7 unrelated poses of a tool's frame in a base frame.
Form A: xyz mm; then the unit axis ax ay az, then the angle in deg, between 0 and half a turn.
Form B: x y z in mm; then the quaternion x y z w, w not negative. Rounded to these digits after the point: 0 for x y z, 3 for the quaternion.
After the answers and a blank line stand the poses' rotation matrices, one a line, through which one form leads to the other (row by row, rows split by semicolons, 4 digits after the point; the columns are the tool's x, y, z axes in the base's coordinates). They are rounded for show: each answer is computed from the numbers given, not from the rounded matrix.
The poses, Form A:
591, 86, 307, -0.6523, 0.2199, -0.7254, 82.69
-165, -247, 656, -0.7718, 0.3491, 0.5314, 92.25
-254, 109, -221, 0.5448, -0.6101, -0.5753, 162.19
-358, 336, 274, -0.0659, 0.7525, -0.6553, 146.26
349, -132, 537, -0.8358, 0.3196, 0.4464, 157.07
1, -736, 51, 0.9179, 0.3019, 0.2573, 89.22
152, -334, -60, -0.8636, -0.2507, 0.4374, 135.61
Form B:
591, 86, 307, -0.431, 0.145, -0.479, 0.751
-165, -247, 656, -0.556, 0.252, 0.383, 0.693
-254, 109, -221, 0.538, -0.603, -0.568, 0.155
-358, 336, 274, -0.063, 0.720, -0.627, 0.290
349, -132, 537, -0.819, 0.313, 0.437, 0.199
1, -736, 51, 0.645, 0.212, 0.181, 0.712
152, -334, -60, -0.800, -0.232, 0.405, 0.378

0.4986 0.5943 0.6311; -0.8447 0.1694 0.5078; 0.1948 -0.7862 0.5865
0.5798 -0.8110 -0.0774; 0.2510 0.0874 0.9640; -0.7751 -0.5784 0.2542
-0.3727 -0.4729 -0.7984; -0.8248 -0.2255 0.5185; -0.4252 0.8518 -0.3060
-0.8236 0.2731 0.4970; -0.4548 0.2056 -0.8666; -0.3389 -0.9398 -0.0451
0.4210 -0.6871 -0.5922; -0.3392 -0.7248 0.5997; -0.8413 -0.0516 -0.5382
0.8448 0.0161 0.5349; 0.5307 0.1035 -0.8412; -0.0689 0.9945 0.0789
0.5642 0.0652 -0.8231; 0.6772 -0.6068 0.4161; -0.4723 -0.7922 -0.3866

